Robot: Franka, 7 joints.
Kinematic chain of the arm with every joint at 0, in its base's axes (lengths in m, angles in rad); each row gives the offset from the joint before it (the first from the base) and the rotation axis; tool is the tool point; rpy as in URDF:
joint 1: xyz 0 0 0.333 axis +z
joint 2: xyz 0 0 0 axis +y
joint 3: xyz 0 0 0.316 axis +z
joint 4: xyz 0.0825 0 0 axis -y
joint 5: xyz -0.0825 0 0.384 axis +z
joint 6: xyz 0 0 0 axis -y
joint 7: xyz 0.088 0 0 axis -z
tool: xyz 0 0 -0.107 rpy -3.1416 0 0
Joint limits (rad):
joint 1: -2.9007..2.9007
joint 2: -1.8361..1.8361
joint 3: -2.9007..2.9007
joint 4: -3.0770..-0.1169
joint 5: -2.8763..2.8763
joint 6: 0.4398..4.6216
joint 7: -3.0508..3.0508
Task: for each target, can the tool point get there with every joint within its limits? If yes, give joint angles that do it. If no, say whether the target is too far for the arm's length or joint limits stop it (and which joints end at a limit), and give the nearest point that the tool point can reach.
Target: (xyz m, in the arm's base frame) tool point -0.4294 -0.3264 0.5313
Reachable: yes | joints -0.8092 0.4568 -1.8008 -1.9215 -0.2035 1.8680 -1.1049
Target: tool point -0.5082 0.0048 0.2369
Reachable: yes | joints -2.2812 0.3790 -0.8736 -2.2348 0.2820 2.1562 -0.0767
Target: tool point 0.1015 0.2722 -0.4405
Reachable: no: joint limits stop it (at a limit: joint 2) | nearest point 0.1012 0.2713 -0.3607 | short by 0.080 m
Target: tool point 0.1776 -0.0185 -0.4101
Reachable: no: joint limits stop it (at a limit: joint 2) | nearest point 0.1880 -0.0196 -0.3523 | short by 0.059 m
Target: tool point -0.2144 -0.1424 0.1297
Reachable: yes | joints -1.4701 1.0594 -0.4243 -2.5083 2.2214 4.0211 1.2596
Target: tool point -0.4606 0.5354 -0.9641
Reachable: no: too far | nearest point -0.3058 0.3555 -0.3273 | short by 0.680 m
